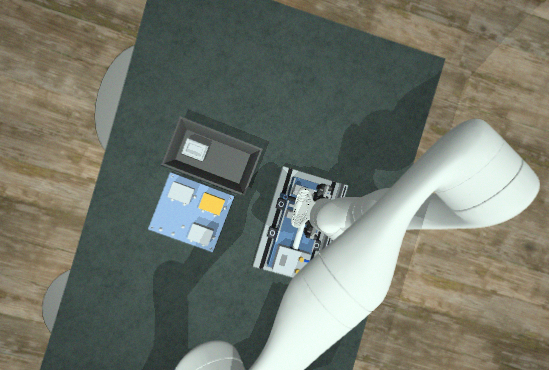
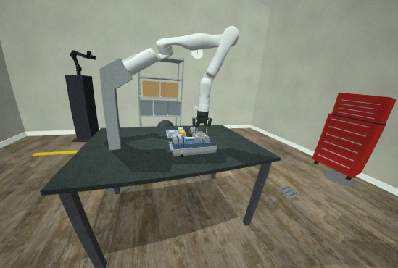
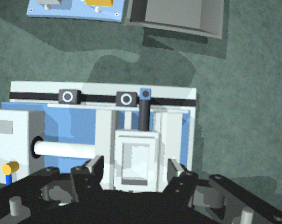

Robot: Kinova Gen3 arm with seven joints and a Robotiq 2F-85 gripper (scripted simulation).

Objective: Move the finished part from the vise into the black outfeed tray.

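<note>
My gripper is now 6 cm past the vise, 1 cm to the left of it and 9 cm above it. Round my hand: light blue fixture plate 17 cm behind, 27 cm to the left, 13 cm below; then orange block 12 cm behind, 24 cm to the left, 11 cm below.
</note>
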